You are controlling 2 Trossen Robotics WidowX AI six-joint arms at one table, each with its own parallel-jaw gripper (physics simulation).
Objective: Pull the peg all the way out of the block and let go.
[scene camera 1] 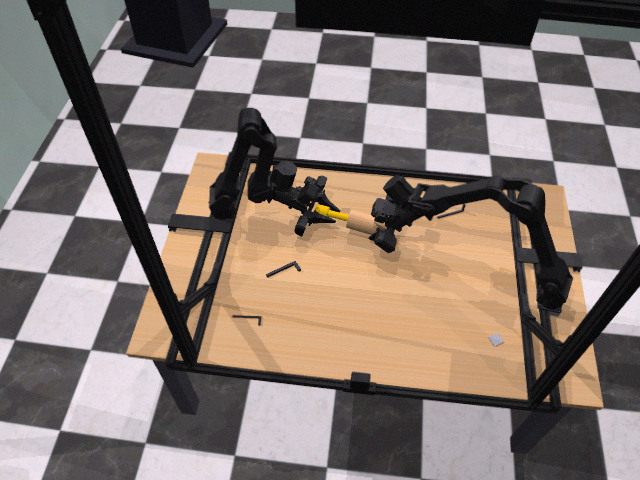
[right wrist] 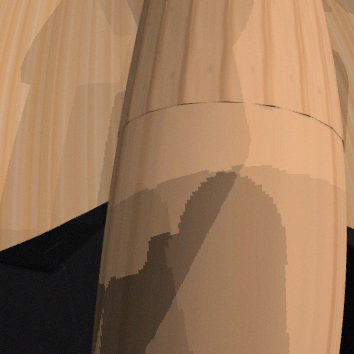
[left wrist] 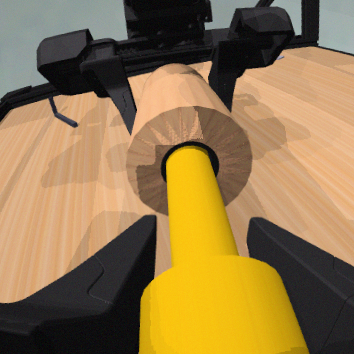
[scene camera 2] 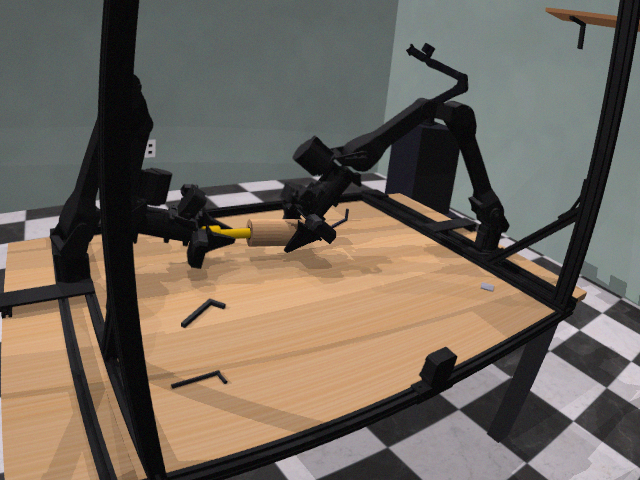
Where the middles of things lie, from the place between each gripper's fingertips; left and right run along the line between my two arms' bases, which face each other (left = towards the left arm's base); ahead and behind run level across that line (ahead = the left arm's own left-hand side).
Scene:
The yellow peg [left wrist: 210, 292] is 1 cm to the left of my left hand and 1 cm ahead of it. The rest, counted from my left hand: wooden cylinder block [right wrist: 222, 222] (9 cm to the right).
Now: the wooden cylinder block 3 cm above my right hand and 1 cm to the left of it. From my right hand the other things lie so: yellow peg 11 cm to the left, 3 cm above.

